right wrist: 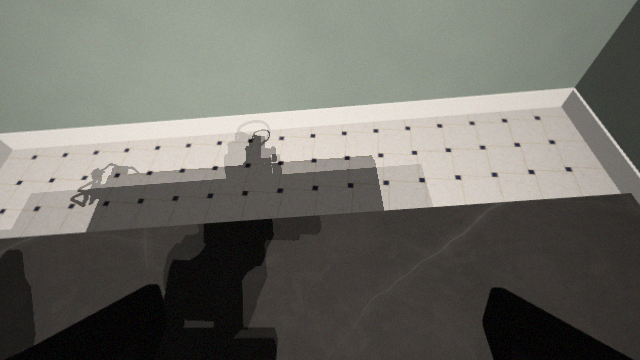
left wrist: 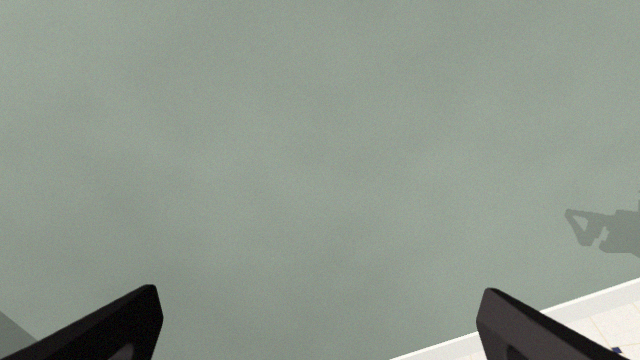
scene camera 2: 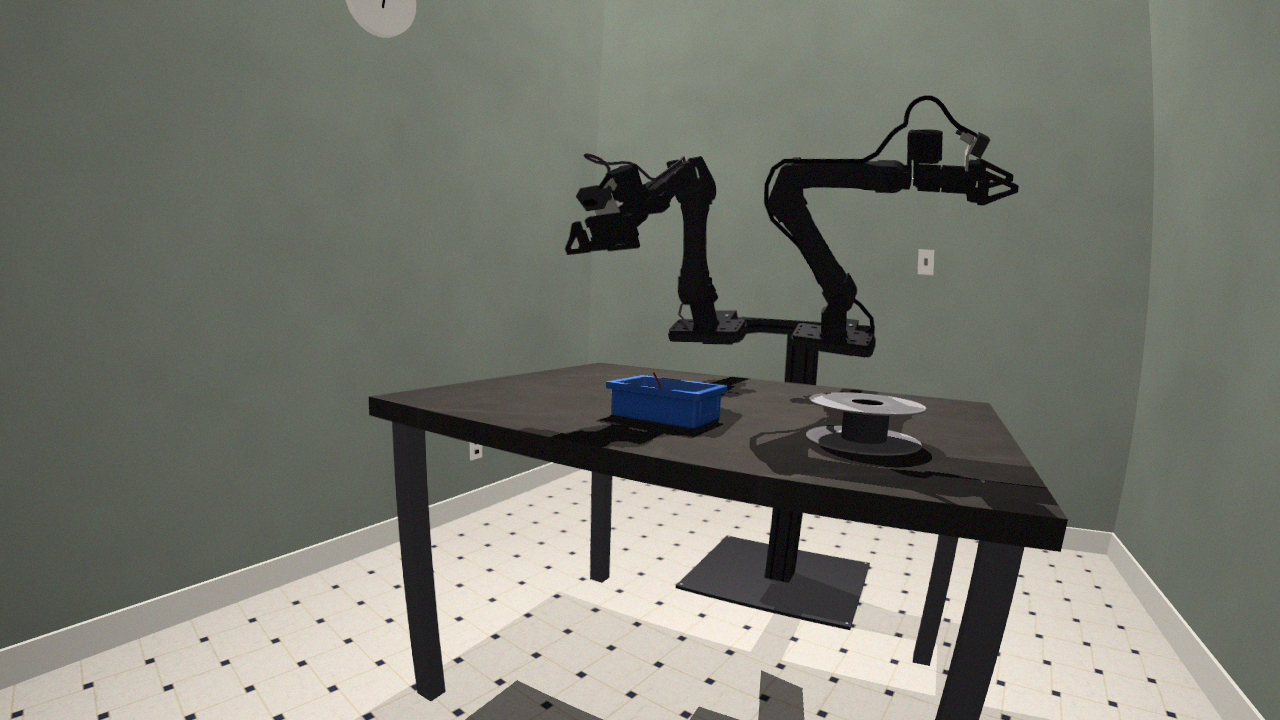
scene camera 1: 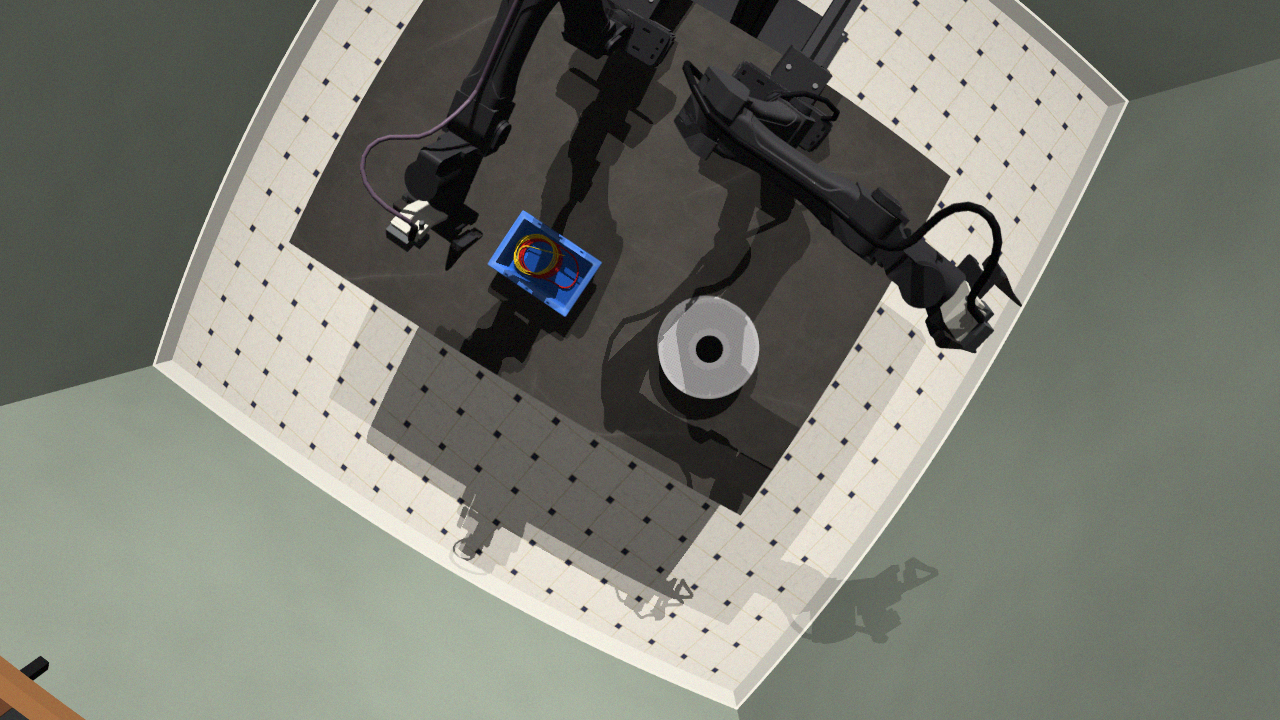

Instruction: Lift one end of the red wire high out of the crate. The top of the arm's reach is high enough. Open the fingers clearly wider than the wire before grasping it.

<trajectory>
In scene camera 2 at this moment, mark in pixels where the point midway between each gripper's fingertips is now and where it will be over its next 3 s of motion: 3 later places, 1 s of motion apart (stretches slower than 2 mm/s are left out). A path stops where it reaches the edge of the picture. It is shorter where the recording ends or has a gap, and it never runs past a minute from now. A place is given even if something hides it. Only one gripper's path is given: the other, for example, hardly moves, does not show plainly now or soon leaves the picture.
My right gripper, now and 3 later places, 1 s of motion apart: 586,249; 607,276; 654,334; 657,343
</trajectory>
